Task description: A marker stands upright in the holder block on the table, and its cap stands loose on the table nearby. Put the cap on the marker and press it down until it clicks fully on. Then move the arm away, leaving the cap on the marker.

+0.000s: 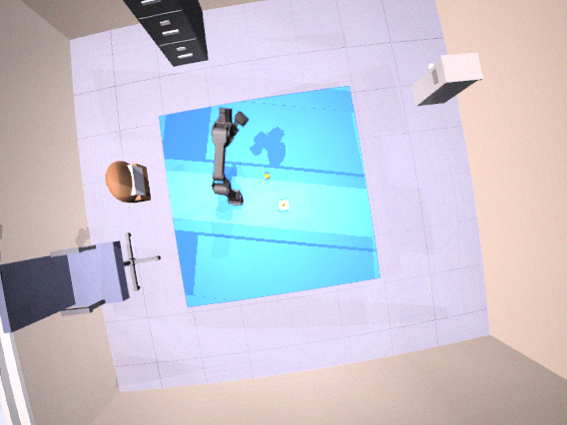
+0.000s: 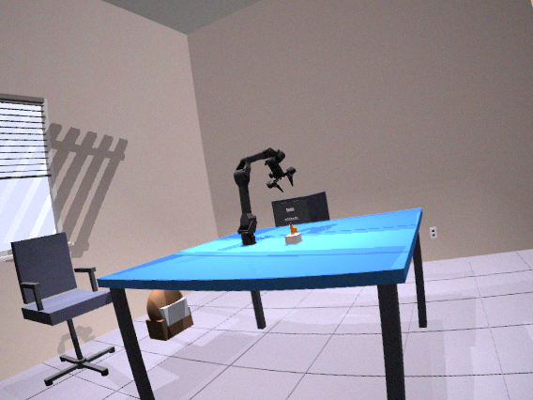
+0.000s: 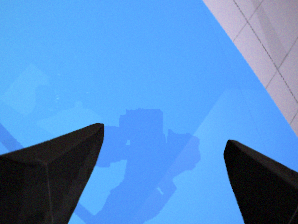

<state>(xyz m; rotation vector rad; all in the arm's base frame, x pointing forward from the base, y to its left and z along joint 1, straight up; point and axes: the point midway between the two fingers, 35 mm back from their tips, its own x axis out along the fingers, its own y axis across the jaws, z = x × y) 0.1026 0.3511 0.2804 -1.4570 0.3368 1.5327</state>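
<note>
My gripper tip is 11 cm short of the orange cap, 24 cm to the left of it and 23 cm above it. Round my gripper tip: white holder block (18 cm ahead, 44 cm to the right, 23 cm below); orange marker (18 cm ahead, 44 cm to the right, 18 cm below).
</note>
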